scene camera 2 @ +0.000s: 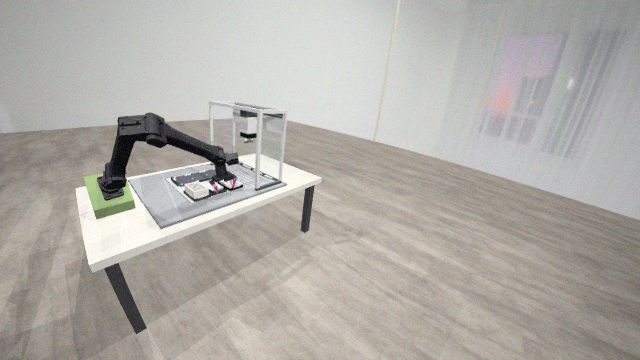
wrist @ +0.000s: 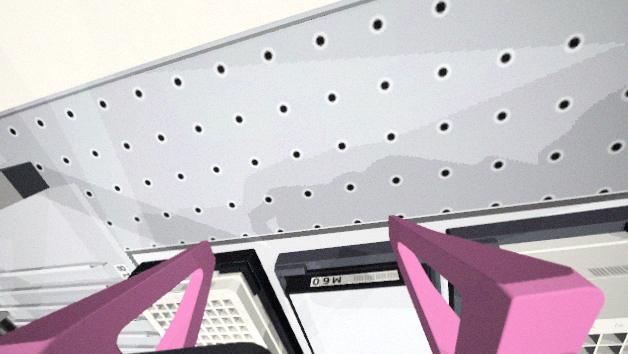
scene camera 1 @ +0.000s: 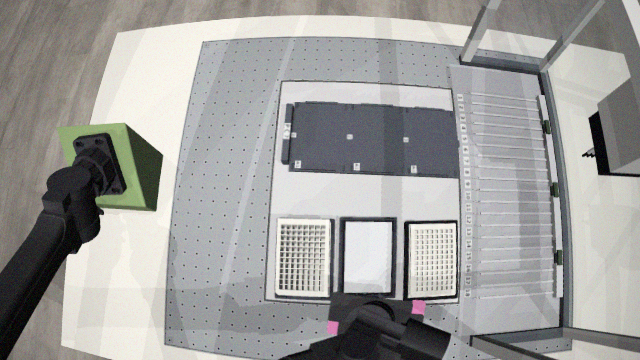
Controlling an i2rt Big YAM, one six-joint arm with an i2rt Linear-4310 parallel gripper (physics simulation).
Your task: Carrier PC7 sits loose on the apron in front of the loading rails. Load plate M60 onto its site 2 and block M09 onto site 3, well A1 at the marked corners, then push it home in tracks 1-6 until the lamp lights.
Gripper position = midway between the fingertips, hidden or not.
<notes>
My gripper (scene camera 1: 379, 314) is open and holds nothing. Also in view: a white plate in black frame (scene camera 1: 367, 263). A dark carrier (scene camera 1: 319, 137) rests on a perforated grey deck (wrist: 343, 119).
The white plate in black frame is seen too in the wrist view (wrist: 371, 301). My gripper also shows in the wrist view (wrist: 299, 238). The wrist view does not show the dark carrier: it is out of frame.
</notes>
